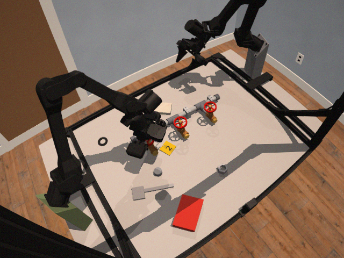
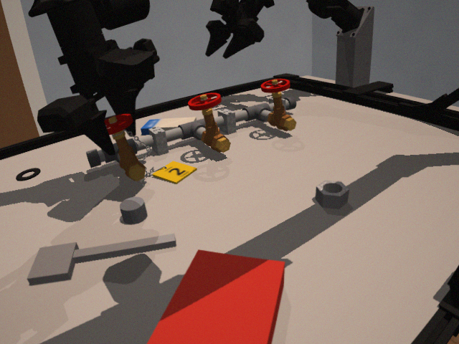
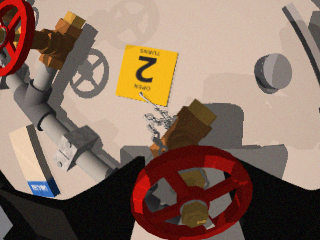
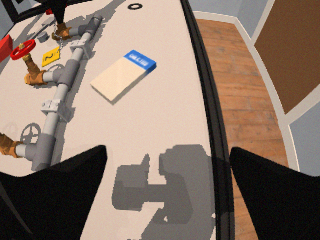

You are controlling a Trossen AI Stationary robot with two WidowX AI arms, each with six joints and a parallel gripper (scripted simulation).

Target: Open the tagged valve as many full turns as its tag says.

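My left hand is 9 cm above the yellow tag marked 2, 6 cm to the left of it and 3 cm past it. The rest, counted from my left hand: red block (29 cm behind, 8 cm to the left, 8 cm below); grey hammer-shaped block (12 cm to the left, 12 cm behind, 9 cm below); hex nut (26 cm behind, 14 cm to the right, 9 cm below).
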